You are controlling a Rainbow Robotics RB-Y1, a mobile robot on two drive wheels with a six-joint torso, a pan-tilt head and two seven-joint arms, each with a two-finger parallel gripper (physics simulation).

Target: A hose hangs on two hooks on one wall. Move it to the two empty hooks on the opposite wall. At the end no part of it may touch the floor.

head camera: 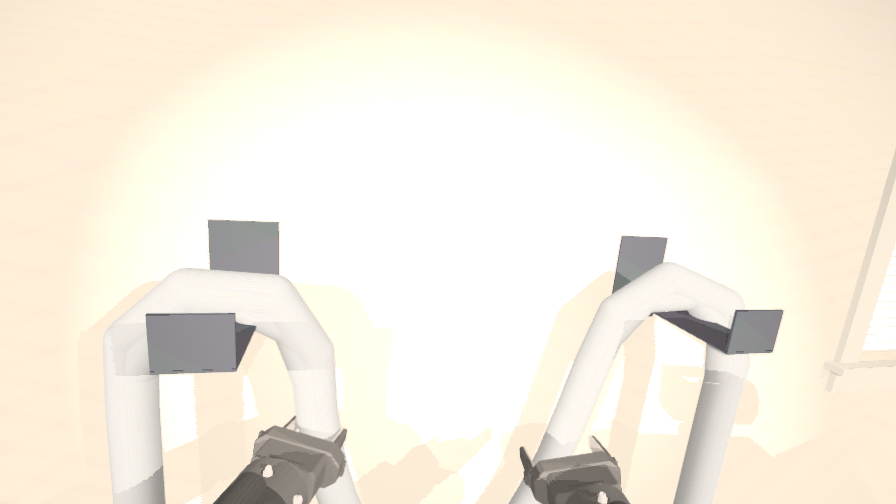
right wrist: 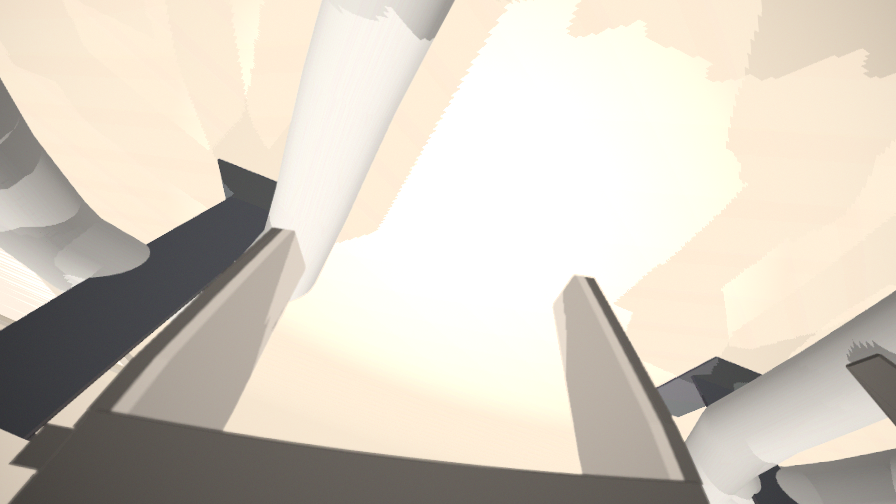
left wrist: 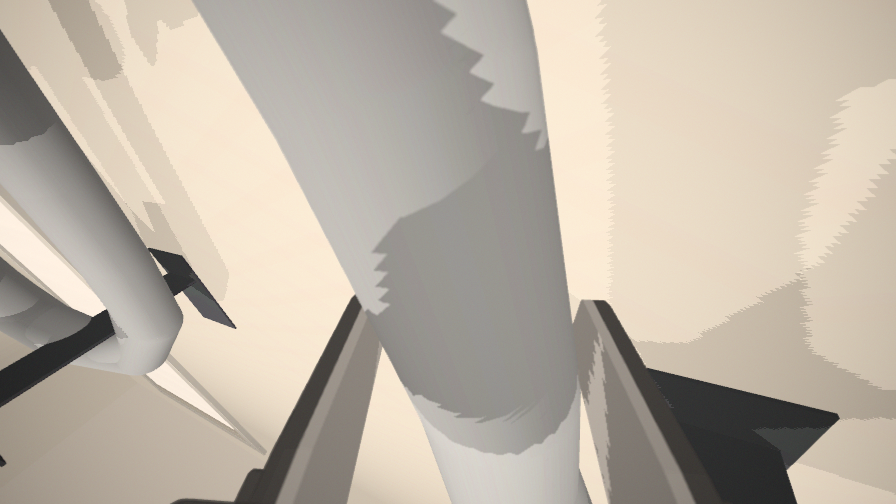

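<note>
A thick white hose (head camera: 231,294) hangs over two grey hooks on the cream wall, the left hook (head camera: 191,341) and the right hook (head camera: 745,330). It bends over each hook and drops down on both sides. My left gripper (head camera: 316,432) is shut on the hose strand just right of the left hook; in the left wrist view the hose (left wrist: 463,300) fills the gap between the fingers. My right gripper (head camera: 560,454) is open beside the strand that climbs to the right hook. In the right wrist view that strand (right wrist: 350,125) lies outside the left finger, and nothing is between the fingers (right wrist: 432,263).
Grey wall plates (head camera: 244,245) (head camera: 640,258) back the hooks. A pale thin pole (head camera: 867,269) leans at the far right edge. The hose ends run out of view below.
</note>
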